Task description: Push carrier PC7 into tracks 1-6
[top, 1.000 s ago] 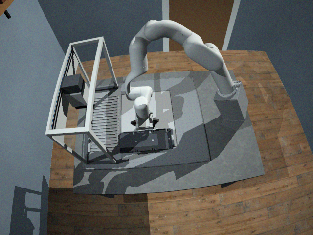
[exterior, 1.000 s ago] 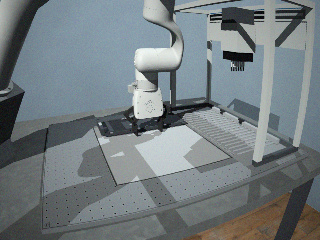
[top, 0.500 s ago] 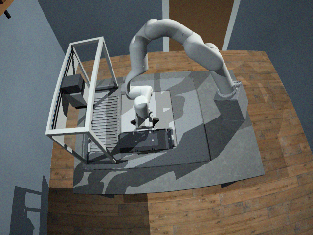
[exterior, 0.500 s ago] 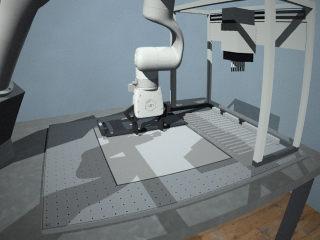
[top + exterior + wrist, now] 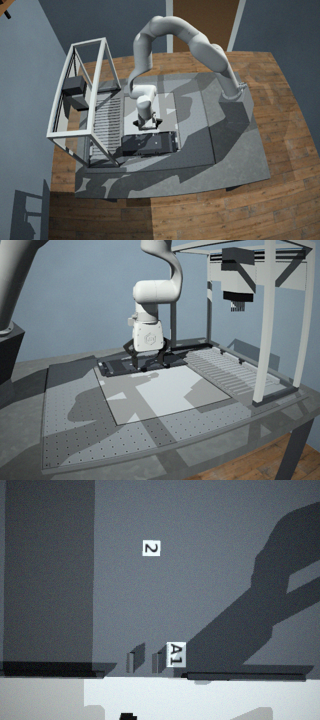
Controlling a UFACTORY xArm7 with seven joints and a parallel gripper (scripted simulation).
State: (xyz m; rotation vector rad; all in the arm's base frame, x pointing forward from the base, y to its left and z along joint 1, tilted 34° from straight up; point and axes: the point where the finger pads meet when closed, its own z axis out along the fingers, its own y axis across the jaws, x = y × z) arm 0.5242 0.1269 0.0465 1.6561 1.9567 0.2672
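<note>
The carrier PC7 lies 9 cm to the left of my hand and 3 cm below it. Also, from my hand: dark pipetting head: 34 cm ahead, 31 cm above, 3 cm to the right.
</note>
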